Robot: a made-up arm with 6 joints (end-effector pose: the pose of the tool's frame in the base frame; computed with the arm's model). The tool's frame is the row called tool.
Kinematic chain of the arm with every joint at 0, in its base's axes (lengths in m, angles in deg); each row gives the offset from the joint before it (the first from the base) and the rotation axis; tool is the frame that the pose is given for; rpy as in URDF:
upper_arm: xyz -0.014 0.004 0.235 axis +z
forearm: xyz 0 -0.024 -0.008 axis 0 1 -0.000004
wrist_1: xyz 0.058 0.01 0.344 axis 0 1 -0.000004
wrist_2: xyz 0.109 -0.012 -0.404 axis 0 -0.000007 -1
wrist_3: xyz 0.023 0.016 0.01 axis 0 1 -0.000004
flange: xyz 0.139 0.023 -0.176 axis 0 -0.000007 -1
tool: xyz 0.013 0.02 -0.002 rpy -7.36 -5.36 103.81
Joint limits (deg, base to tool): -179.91..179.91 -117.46..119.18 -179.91..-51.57 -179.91..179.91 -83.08..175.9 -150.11..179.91
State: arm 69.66 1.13 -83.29 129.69 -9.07 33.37
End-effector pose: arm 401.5 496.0 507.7 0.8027 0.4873 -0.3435 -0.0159
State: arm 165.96 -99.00 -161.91 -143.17 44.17 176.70
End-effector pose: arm 936.6 -185.8 222.3 0.5585 0.4101 -0.2152 -0.6882
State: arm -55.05 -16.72 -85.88 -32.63 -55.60 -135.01
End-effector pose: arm 254.3 -153.9 942.0 0.2493 0.3966 -0.8482 -0.2473
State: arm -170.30 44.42 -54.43 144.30 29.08 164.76
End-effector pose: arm -483.3 -5.9 -158.8 0.9325 -0.2912 0.1926 -0.0925
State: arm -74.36 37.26 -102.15 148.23 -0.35 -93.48
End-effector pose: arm 57.0 -784.0 236.6 0.7795 -0.5304 -0.2792 -0.1820
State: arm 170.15 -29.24 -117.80 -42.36 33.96 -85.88
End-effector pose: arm -155.1 -1.0 1115.2 0.5767 0.4513 0.6808 0.0170
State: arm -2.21 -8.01 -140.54 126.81 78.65 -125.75
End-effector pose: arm 95.6 54.3 1151.0 0.5400 0.5453 0.6152 -0.1805
